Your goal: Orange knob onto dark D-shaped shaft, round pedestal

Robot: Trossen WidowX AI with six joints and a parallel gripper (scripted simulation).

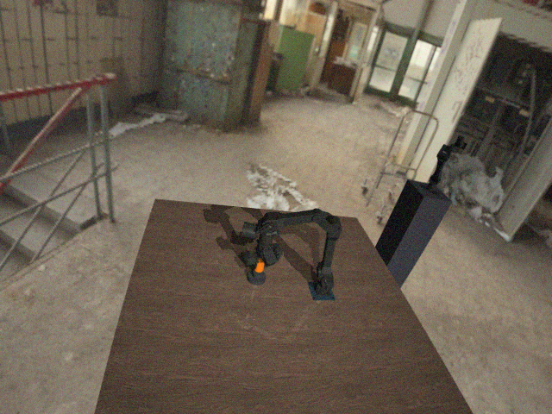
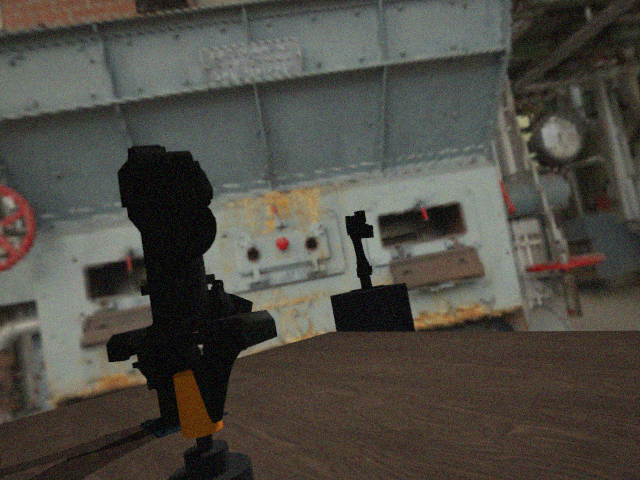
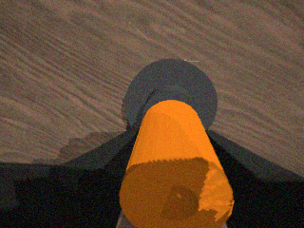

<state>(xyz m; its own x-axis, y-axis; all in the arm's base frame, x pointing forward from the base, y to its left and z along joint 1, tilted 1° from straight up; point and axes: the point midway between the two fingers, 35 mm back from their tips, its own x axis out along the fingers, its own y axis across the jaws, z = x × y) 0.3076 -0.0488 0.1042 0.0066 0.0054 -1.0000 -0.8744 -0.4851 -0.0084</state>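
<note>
Right now the orange knob is 2 cm above my gripper tip. Also, from my gripper tip: dark round pedestal (4 cm below).
</note>
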